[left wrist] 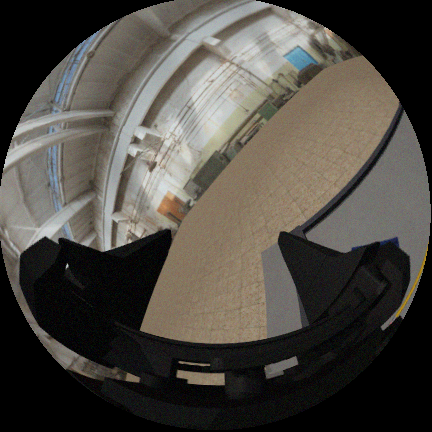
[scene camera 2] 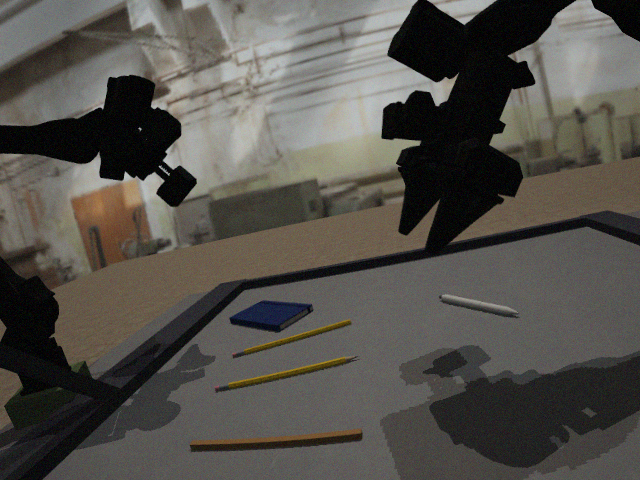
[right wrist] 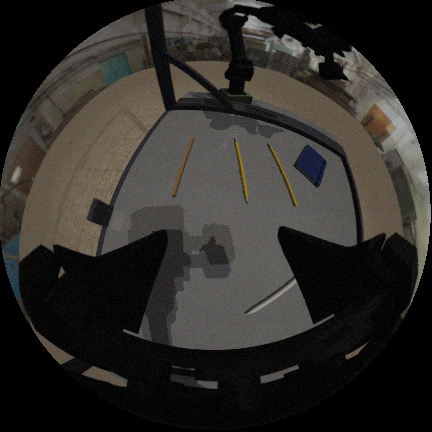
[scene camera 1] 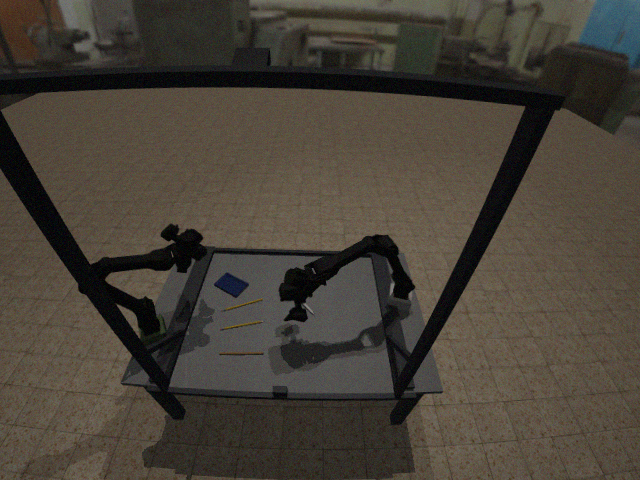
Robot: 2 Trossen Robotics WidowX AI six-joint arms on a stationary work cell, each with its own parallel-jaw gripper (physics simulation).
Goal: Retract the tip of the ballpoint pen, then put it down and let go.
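Places are measured from the left arm's base along level axes (x back, y down, z right), in metres.
Where they show: left gripper, fingertip midpoint: (left wrist: 226, 236) (scene camera 2: 161, 166); right gripper, fingertip midpoint: (scene camera 2: 414, 242) (right wrist: 223, 234) (scene camera 1: 282, 310); left arm's base, link origin: (right wrist: 235, 91) (scene camera 1: 151, 327); right arm's base, link origin: (scene camera 1: 401, 293).
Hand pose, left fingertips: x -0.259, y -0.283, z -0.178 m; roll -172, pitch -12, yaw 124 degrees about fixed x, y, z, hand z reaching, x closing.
Note:
Each offset is from my left fingertips to the top centre of the thing.
The white ballpoint pen {dx -0.374, dy +0.310, dz +0.349 m} (scene camera 1: 308, 308) (scene camera 2: 478, 305) (right wrist: 270, 297) lies flat on the table. In scene camera 2 its tapered end is at the right and a small dark end at the left. Its point is too small to tell whether it is out. In the right wrist view one finger hides its upper end. My right gripper (scene camera 2: 419, 240) (right wrist: 223, 234) is open and empty, above the table, with its fingers pointing down, apart from the pen. My left gripper (left wrist: 226, 236) is open and empty, raised at the table's left side, far from the pen.
A blue notebook {dx -0.122, dy +0.311, dz +0.081 m} (scene camera 1: 231, 285) (scene camera 2: 271, 315) (right wrist: 311, 165), two yellow pencils {dx -0.125, dy +0.316, dz +0.218 m} (scene camera 2: 292, 338) {dx -0.087, dy +0.314, dz +0.318 m} (scene camera 2: 289, 373) and an orange-brown stick {dx -0.037, dy +0.316, dz +0.440 m} (scene camera 1: 241, 353) (scene camera 2: 276, 440) (right wrist: 183, 167) lie left of the pen in the scene views. Dark frame posts (scene camera 1: 475, 248) rise at the table's sides.

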